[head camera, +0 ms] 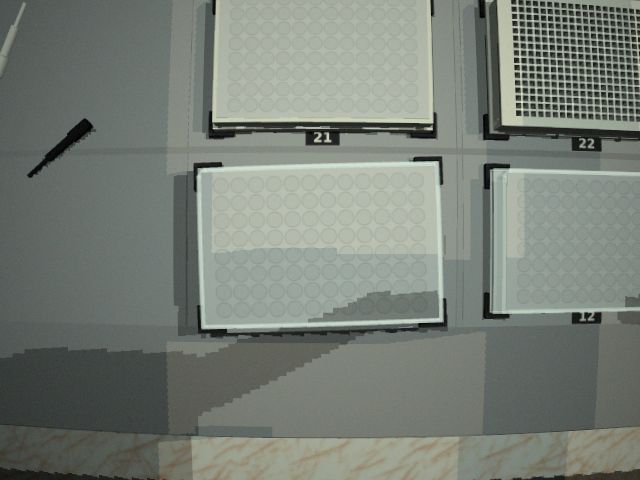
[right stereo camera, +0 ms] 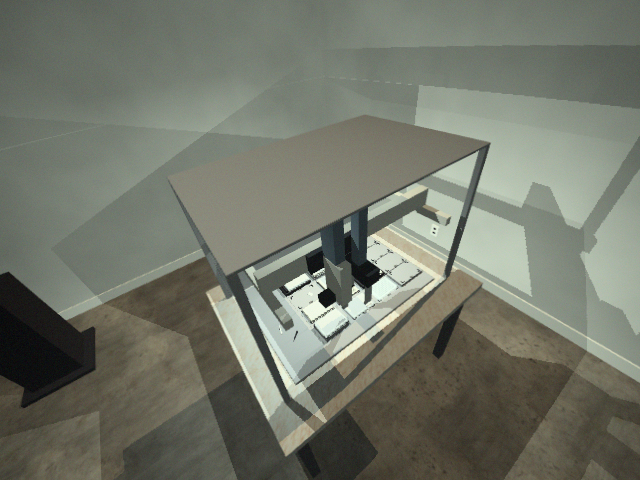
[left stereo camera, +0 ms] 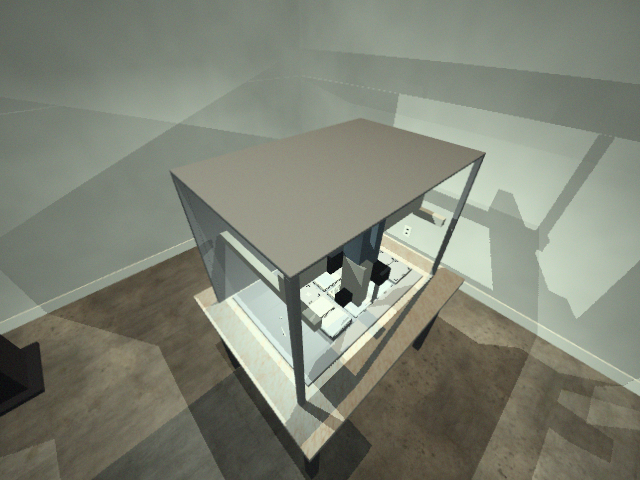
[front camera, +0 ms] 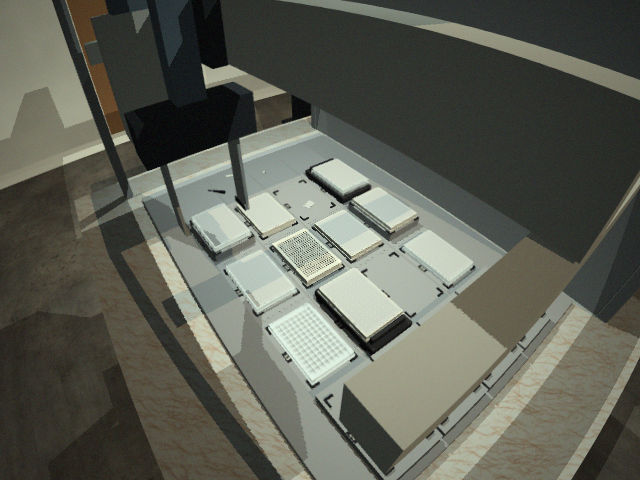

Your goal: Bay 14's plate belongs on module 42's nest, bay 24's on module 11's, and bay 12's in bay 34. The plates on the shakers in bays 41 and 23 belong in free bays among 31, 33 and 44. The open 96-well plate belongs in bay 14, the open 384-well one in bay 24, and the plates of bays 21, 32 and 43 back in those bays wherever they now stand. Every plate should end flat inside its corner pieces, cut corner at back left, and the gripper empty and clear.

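Frame: origin at the robot's base, x ahead, y left, z up, level; millimetres.
Seen in the pictures: gripper, between the fingertips: (right stereo camera: 359, 294) (front camera: 214, 216); robot's base, origin of its link: (head camera: 213, 312) (right stereo camera: 325, 339) (left stereo camera: 331, 339) (front camera: 195, 227).
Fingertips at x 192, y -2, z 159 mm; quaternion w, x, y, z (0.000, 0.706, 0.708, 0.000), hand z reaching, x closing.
Observation:
Pixels of each thing's top centre, then the offset from my fingertips to it.
- clear-edged plate, centre of its top: (head camera: 320, 245) (front camera: 219, 223) (right stereo camera: 331, 321) (left stereo camera: 335, 320) dx -130, dy +42, dz -126 mm
- Bay 12's plate, centre of its top: (head camera: 603, 241) (front camera: 259, 276) (right stereo camera: 358, 304) (left stereo camera: 357, 302) dx +36, dy +45, dz -144 mm
- bay 21's cream plate, centre of its top: (head camera: 323, 50) (front camera: 264, 211) (left stereo camera: 318, 308) (right stereo camera: 317, 308) dx -128, dy +152, dz -144 mm
- open 384-well plate, centre of its top: (head camera: 598, 61) (front camera: 306, 252) (left stereo camera: 342, 290) dx +36, dy +152, dz -144 mm
- open 96-well plate, centre of its top: (front camera: 310, 338) (right stereo camera: 382, 287) (left stereo camera: 378, 285) dx +200, dy +45, dz -144 mm
- white scrap, centre of its top: (front camera: 308, 204) dx -103, dy +257, dz -158 mm
- black stick, centre of its top: (head camera: 53, 148) dx -290, dy +99, dz -151 mm
My gripper (front camera: 217, 220) hangs high over the deck's left side, jaws apart, with nothing seen between them; its jaws do not show in the head view. A clear-edged plate (front camera: 219, 226) (head camera: 320, 232) lies inside module 11's corner pieces, slightly turned in the head view. Bay 12's plate (front camera: 261, 279) (head camera: 573, 232) and bay 21's cream plate (front camera: 266, 212) (head camera: 323, 62) sit in their bays. The open 384-well plate (front camera: 307, 255) (head camera: 573, 62) is in bay 22; the open 96-well plate (front camera: 310, 341) is in bay 13. Shaker plates (front camera: 338, 175) (front camera: 361, 302) sit in bays 41 and 23. Module 42 bears a plate (front camera: 385, 208).
Plates (front camera: 347, 233) (front camera: 438, 256) stand in bays 32 and 43. A white scrap (front camera: 308, 204) lies in bay 31. A black stick (head camera: 59, 148) and a white one (head camera: 11, 41) lie left of bay 11. The beige pipetting stage (front camera: 423, 372) hides the right-hand bays.

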